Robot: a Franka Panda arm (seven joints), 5 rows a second.
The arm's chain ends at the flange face. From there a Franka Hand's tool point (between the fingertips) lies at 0.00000 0.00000 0.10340 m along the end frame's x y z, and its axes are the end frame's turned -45 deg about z.
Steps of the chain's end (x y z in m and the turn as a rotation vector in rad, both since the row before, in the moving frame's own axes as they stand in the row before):
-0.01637 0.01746 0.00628 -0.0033 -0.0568 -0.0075
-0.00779 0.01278 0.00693 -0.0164 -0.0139 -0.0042
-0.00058 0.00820 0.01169 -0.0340 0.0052 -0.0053
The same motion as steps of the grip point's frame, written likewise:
-0.02833 -0.00312 0.00611 0.0378 -0.0425 -0.0075
-0.01676 0.00372 0.00691 -0.0018 -0.0214 -0.0042
-0.00831 0.00826 0.01163 -0.0277 -0.0204 -0.0053

